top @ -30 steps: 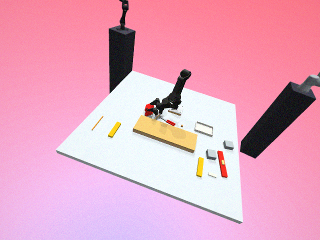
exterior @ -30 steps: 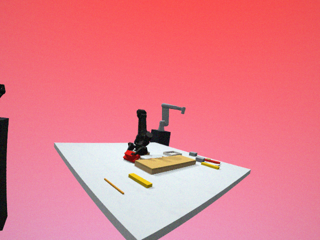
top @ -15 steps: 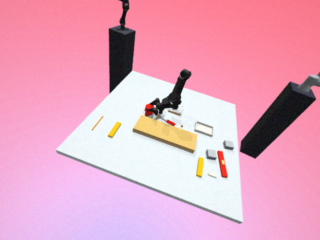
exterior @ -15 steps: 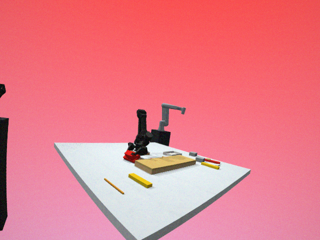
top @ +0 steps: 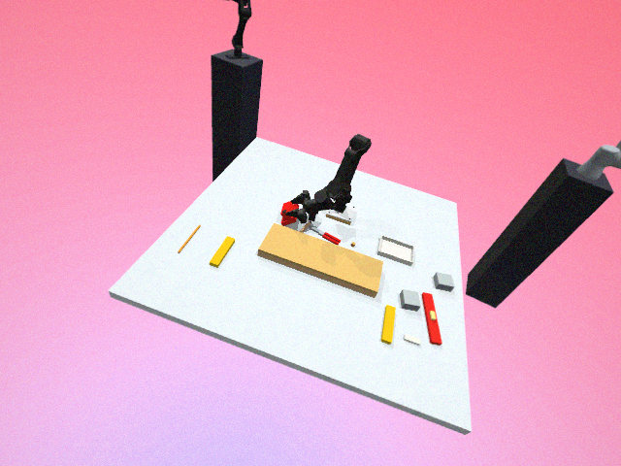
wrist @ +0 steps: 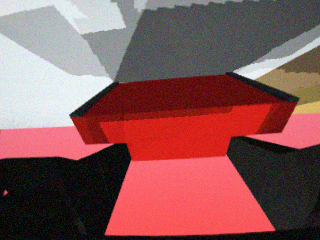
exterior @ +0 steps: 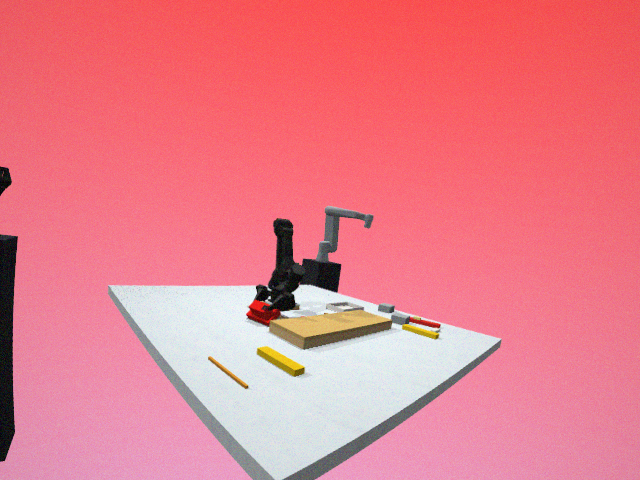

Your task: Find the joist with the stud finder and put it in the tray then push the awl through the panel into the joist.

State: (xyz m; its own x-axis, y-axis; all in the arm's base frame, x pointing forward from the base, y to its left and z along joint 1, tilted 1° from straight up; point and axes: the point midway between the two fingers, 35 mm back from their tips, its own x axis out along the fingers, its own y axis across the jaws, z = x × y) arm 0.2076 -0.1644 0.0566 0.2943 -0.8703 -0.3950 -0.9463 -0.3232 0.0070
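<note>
The red stud finder lies 1 cm ahead of my gripper tip, 1 cm to the left of it and 1 cm below it. From my gripper tip the other things lie so: awl 2 cm behind, 11 cm to the left, 5 cm below; then orange pencil 36 cm ahead, 26 cm to the right, 6 cm below; then red-handled tool 1 cm behind, 20 cm to the left, 6 cm below.
</note>
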